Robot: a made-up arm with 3 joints. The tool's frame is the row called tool.
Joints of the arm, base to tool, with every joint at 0 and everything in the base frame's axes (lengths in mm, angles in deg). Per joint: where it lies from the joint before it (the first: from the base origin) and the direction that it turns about. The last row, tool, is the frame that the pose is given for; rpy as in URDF.
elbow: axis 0 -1 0 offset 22.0 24.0 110.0
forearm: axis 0 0 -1 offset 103.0 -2.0 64.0
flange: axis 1 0 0 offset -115.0 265.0 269.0
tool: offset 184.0 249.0 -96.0 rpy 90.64 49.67 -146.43
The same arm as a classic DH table. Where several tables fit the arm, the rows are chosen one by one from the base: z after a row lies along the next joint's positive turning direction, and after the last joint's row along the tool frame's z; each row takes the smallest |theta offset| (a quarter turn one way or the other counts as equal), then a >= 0, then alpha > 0; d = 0 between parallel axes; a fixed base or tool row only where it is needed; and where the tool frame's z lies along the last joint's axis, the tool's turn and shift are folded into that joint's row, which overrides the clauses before.
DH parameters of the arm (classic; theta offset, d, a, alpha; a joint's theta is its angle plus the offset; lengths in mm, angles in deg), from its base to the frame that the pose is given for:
base (fixed): 0 110 22 90
elbow: 0 -22 103 90
forearm: -90 -333 265 -90
flange: 89.51 231.7 -93.8 123.08
tool (fixed): -139.94 298.1 0 0

